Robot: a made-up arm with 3 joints. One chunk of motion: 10 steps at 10 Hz.
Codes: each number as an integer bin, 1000 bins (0 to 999) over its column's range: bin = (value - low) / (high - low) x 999, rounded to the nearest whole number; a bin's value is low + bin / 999 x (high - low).
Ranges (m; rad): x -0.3..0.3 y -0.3..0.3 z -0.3..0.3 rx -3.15..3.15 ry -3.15..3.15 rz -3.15..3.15
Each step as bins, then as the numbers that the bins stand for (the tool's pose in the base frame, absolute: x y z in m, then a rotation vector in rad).
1 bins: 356 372 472 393 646 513
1 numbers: -0.0862 -0.0766 -0.0165 -0.6716 0.9239 0.0851
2 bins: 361 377 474 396 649 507
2 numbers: -0.0832 -0.0736 -0.0153 -0.6527 0.9428 0.0473
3 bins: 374 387 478 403 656 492
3 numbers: -0.0754 -0.0676 -0.0129 -0.6086 0.9869 -0.0473
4 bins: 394 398 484 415 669 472
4 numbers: -0.0634 -0.0610 -0.0093 -0.5329 1.0689 -0.1734
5 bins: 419 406 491 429 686 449
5 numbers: -0.0483 -0.0562 -0.0051 -0.4446 1.1761 -0.3185
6 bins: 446 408 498 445 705 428
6 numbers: -0.0321 -0.0550 -0.0009 -0.3437 1.2959 -0.4509
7 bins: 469 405 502 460 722 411
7 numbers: -0.0183 -0.0568 0.0015 -0.2491 1.4032 -0.5581
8 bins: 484 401 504 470 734 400
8 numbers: -0.0093 -0.0592 0.0027 -0.1860 1.4788 -0.6275
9 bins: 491 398 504 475 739 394
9 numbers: -0.0051 -0.0610 0.0027 -0.1545 1.5104 -0.6653
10 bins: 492 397 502 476 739 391
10 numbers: -0.0045 -0.0616 0.0015 -0.1482 1.5104 -0.6842
